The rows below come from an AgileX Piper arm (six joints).
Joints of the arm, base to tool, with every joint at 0 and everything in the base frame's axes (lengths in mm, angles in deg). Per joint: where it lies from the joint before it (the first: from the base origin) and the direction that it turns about. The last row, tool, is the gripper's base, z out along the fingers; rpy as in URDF.
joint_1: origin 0 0 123 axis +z
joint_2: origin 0 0 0 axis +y
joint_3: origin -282.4 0 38.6 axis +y
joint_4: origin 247.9 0 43.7 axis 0.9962 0 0.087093
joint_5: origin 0 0 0 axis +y
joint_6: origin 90.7 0 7.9 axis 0.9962 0 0.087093
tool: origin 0 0 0 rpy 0 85 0
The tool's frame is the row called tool.
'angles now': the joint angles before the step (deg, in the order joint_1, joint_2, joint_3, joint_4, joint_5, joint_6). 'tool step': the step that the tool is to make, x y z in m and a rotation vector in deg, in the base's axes. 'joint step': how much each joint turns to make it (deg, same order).
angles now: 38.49, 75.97, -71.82, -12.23, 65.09, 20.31
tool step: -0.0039, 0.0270, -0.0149, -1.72, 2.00, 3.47
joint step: 5.18, 3.31, 0.00, -0.81, -0.28, 2.00
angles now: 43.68, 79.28, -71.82, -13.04, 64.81, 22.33
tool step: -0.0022, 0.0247, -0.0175, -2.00, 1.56, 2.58
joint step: 4.12, 3.77, -0.02, -1.03, -0.83, 2.00
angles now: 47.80, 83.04, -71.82, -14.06, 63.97, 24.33
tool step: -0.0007, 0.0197, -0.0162, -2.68, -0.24, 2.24
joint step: 3.25, 3.46, 0.00, -2.59, -1.19, 1.84
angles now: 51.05, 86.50, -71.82, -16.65, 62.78, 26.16
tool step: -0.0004, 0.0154, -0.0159, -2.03, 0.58, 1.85
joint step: 2.07, 3.13, 0.01, -1.10, -1.03, 0.79
